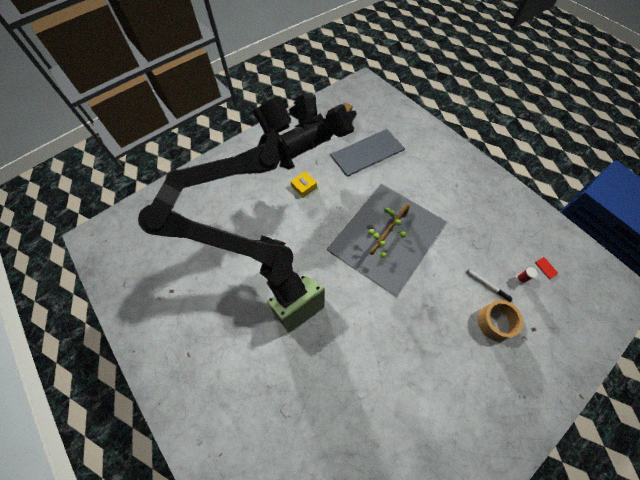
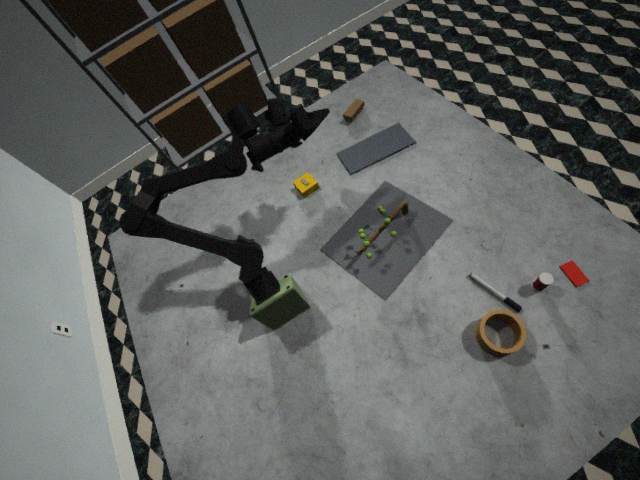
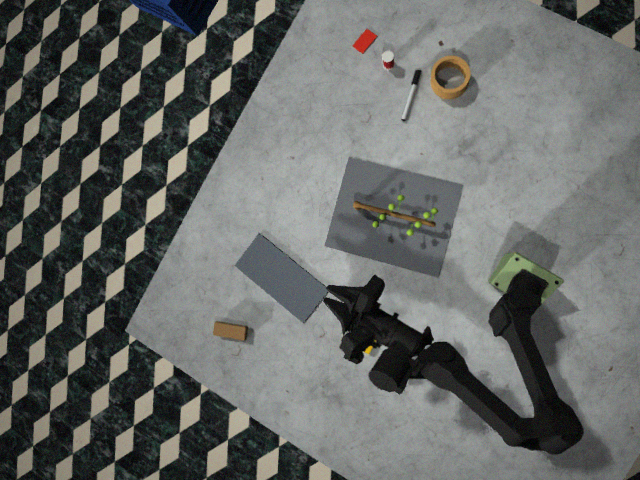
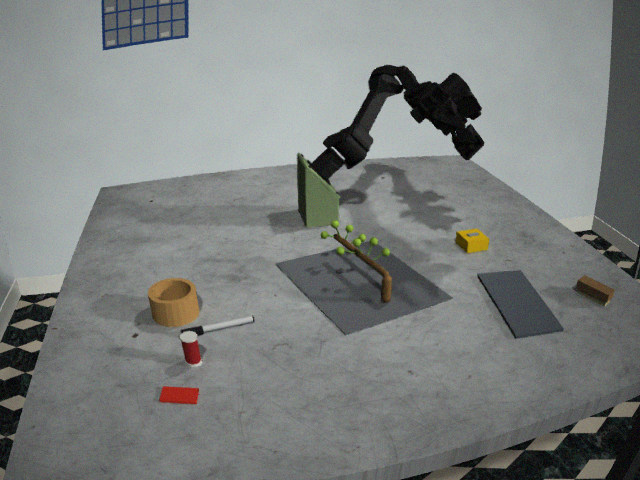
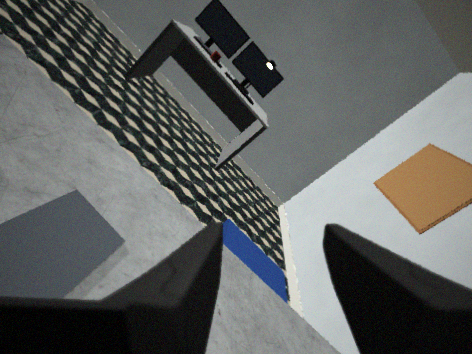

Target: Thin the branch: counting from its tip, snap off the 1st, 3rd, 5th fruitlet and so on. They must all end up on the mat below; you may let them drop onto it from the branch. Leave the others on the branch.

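Places are measured from the arm's base along level axes (x right, y ahead, z up), in metres.
Pixels of known places: gripper, fingertip midpoint: [image 1: 351,114] [image 2: 326,112] [image 3: 325,293] [image 4: 469,134] [image 5: 273,233]; arm's base, origin of the base link: [image 1: 291,296] [image 2: 268,294] [image 3: 528,284] [image 4: 318,172].
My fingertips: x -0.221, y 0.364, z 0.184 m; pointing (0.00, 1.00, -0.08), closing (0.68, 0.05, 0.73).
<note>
For each thing: its top centre in the pictures, then the offset to it from my fingertips. "spot": a spot on its surface instead. Level surfaces: height alone.
- brown branch, middle of its top: [image 4: 359,251] [image 3: 395,214] [image 2: 381,226] [image 1: 390,227] dx +0.219, dy -0.023, dz -0.236 m
- grey mat, its level: dz -0.296 m
- tip, surface spot: [image 4: 324,235] [image 3: 432,208] spot: dx +0.272, dy -0.093, dz -0.227 m
- post end, surface spot: [image 4: 386,252] [image 3: 373,222] spot: dx +0.177, dy +0.013, dz -0.227 m
- dark grey slab, middle of its top: [image 5: 40,255] [image 4: 518,299] [image 3: 280,277] [image 2: 375,147] [image 1: 368,151] dx -0.063, dy +0.164, dz -0.292 m
- brown block, middle of its top: [image 4: 596,284] [image 3: 229,331] [image 2: 353,107] dx -0.251, dy +0.210, dz -0.268 m
- yellow block, middle of its top: [image 4: 473,233] [image 1: 303,181] [image 2: 304,181] dx -0.085, dy -0.100, dz -0.267 m
- orange ring, middle of its top: [image 4: 171,290] [image 2: 502,330] [image 3: 450,74] [image 1: 504,318] dx +0.590, dy +0.026, dz -0.248 m
- marker, middle of its top: [image 4: 217,323] [image 3: 410,94] [image 2: 495,290] [image 1: 490,284] dx +0.512, dy +0.095, dz -0.285 m
- red-white cylinder, middle of its top: [image 4: 188,336] [image 3: 387,56] [image 2: 546,278] [image 1: 531,272] dx +0.563, dy +0.187, dz -0.245 m
- red card, middle of its top: [image 4: 179,394] [image 3: 364,40] [image 2: 574,273] [image 1: 547,267] dx +0.592, dy +0.275, dz -0.294 m
The brown branch [image 1: 389,229] [image 2: 395,211] [image 3: 372,208] [image 4: 369,260] is held above the grey mat [image 1: 413,263] [image 2: 413,258] [image 3: 356,237] [image 4: 351,315] by its bent post end; its free tip points towards the robot base. Several green fruitlets stand out on thin stems from both sides, among them one near the tip [image 3: 434,210] [image 4: 324,235] and one near the post end [image 3: 375,224] [image 4: 386,252]. No fruitlet shows lying on the mat. My gripper [image 3: 326,293] [image 5: 273,233] is partly open and empty, raised well away from the branch, near the grey slab.
A dark grey slab [image 3: 281,277] [image 4: 519,304], a brown block [image 3: 230,331] [image 4: 594,290] and a yellow block [image 1: 303,183] [image 4: 471,241] lie on the arm's side. An orange ring [image 3: 436,82], a marker [image 3: 409,100], a red-white cylinder [image 3: 388,60] and a red card [image 3: 364,41] lie beyond the mat.
</note>
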